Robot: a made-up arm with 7 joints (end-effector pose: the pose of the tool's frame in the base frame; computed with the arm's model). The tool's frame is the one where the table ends. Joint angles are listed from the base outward.
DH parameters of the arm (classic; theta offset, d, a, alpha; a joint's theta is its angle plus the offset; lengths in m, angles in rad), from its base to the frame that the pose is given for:
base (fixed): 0 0 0 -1.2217
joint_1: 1.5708 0 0 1.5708
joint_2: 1.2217 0 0 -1.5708
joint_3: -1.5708 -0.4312 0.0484 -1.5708
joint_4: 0 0 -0.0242 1.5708
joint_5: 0 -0.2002 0 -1.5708
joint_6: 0 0 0 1.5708
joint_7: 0 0 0 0
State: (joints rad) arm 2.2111 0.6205 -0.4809 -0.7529 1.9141 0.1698 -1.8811
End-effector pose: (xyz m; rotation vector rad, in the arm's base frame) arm -0.5642 -0.0010 0.2498 -0.3225 1.4593 0.0780
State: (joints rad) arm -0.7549 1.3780 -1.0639 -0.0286 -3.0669 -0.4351 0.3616
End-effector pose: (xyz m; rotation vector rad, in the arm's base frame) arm 0.2493 0.5795 -0.0485 0.0489 2.2327 -2.1104
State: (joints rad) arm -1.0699 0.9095 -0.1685 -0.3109 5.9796 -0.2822 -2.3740
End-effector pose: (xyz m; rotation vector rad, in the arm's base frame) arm 0.5153 0.3659 -0.0634 -2.3076 -0.6398 2.0088
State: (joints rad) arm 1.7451 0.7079 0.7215 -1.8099 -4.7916 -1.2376 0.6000
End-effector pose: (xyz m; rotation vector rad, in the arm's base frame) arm -0.3512 0.3226 -0.0185 0.6021 -2.1767 0.6910
